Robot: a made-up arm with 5 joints. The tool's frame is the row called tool.
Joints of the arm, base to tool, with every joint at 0 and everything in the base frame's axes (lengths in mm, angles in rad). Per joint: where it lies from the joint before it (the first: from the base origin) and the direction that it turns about. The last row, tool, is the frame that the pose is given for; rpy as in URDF.
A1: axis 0 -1 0 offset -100.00 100.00 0.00
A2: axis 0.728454 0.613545 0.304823 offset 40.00 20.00 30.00
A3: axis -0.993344 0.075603 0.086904 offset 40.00 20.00 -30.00
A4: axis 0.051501 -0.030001 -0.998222 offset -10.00 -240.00 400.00
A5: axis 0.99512 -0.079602 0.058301 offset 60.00 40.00 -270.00
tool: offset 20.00 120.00 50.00 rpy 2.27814 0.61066 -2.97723
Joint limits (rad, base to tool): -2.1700..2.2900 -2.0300..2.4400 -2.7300..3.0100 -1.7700..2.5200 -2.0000..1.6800
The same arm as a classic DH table. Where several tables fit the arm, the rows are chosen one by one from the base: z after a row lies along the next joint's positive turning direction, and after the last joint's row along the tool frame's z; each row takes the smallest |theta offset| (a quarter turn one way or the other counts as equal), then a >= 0, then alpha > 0; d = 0 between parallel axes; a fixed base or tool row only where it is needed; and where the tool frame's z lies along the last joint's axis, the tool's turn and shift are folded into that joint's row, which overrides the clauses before.
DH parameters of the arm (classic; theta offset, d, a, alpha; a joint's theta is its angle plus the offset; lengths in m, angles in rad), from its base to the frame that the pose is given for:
base (fixed): 0.0000 0.0000 -0.1000 1.5708
A1: -1.1745 -0.0823 -0.0122 -2.2313
A2: 0.6568 0.0713 0.0343 -2.2794
A3: -1.0465 -0.0635 -0.2505 -1.7114
A4: 0.0077 -0.1251 0.0517 -1.5754
A5: 1.0169 0.0443 0.1076 1.4238
tool (fixed): -2.1515 0.0752 0.0000 0.0000
Joint limits (rad, base to tool): -2.1700..2.2900 -2.0300..2.4400 -2.7300..3.0100 -1.7700..2.5200 -2.0000..1.6800

